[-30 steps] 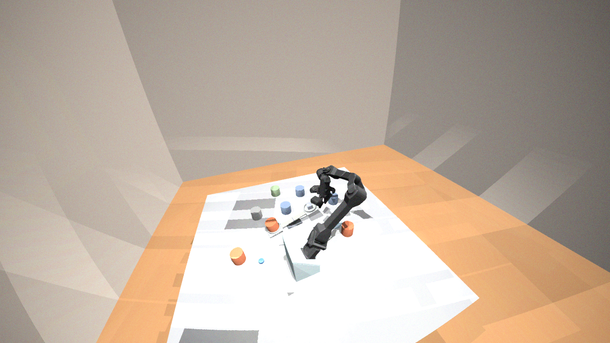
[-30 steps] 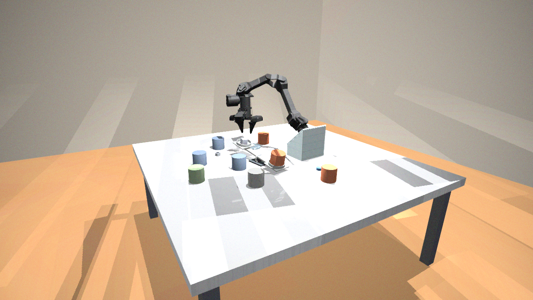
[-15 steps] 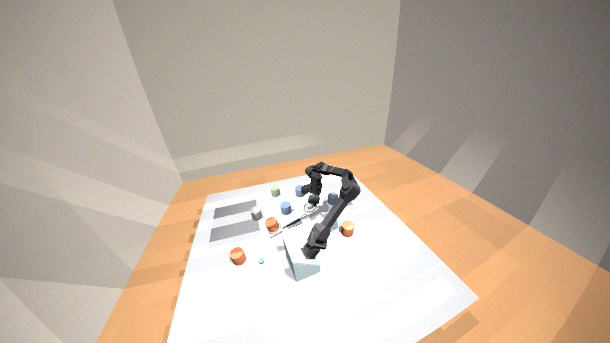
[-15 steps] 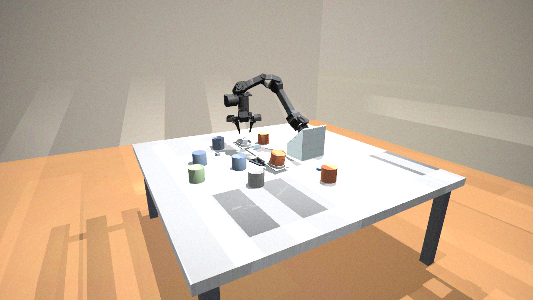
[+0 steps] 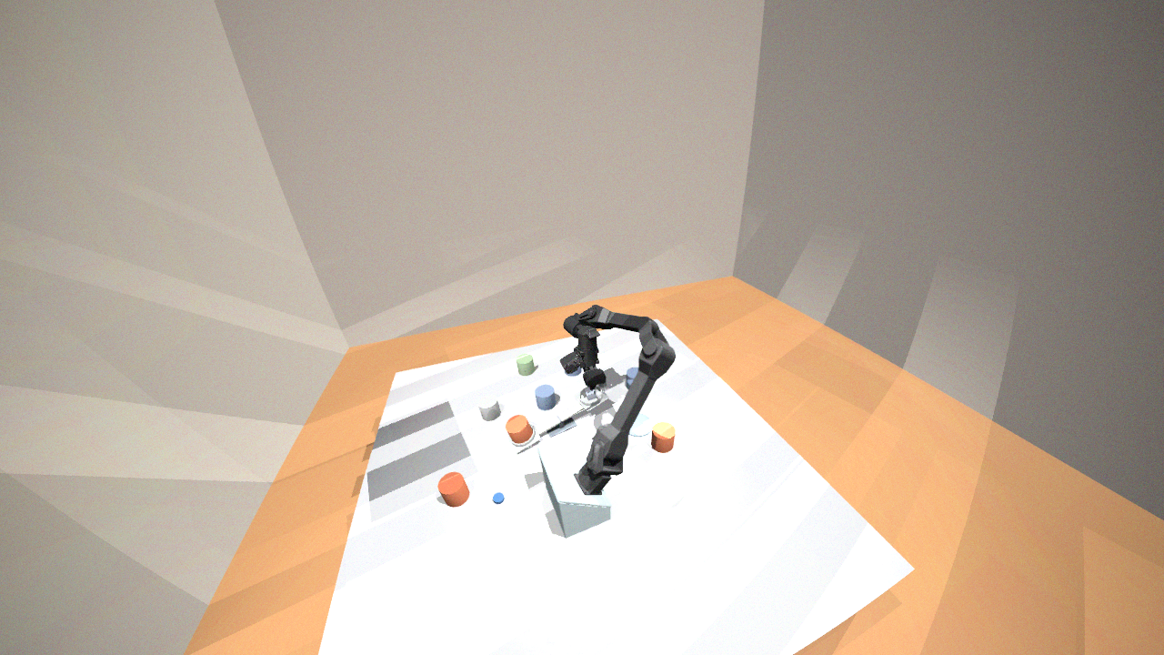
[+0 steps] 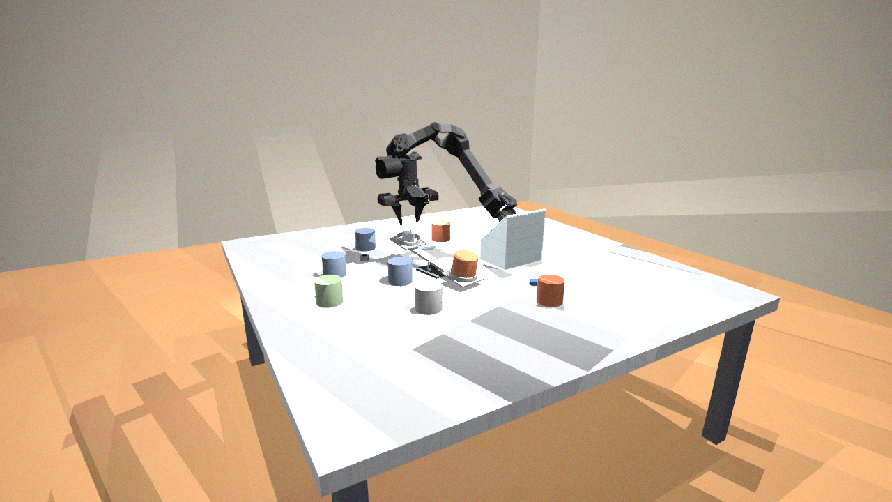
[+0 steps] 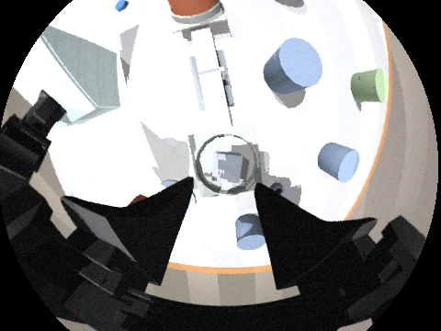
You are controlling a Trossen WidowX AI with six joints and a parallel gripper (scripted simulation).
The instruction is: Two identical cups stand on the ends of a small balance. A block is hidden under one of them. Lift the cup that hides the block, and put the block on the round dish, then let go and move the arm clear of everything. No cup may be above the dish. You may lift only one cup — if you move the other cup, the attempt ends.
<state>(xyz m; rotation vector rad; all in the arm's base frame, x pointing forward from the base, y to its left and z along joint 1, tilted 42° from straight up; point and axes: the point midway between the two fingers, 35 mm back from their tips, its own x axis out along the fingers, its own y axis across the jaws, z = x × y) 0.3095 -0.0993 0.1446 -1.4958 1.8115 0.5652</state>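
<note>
The grey block lies 40 mm below my gripper tip. Also, from my gripper tip: balance 120 mm to the left, 90 mm below; then pale blue round dish 130 mm below, 130 mm behind, 100 mm to the right; then dark ring 120 mm below, 110 mm to the right, 110 mm ahead.
</note>
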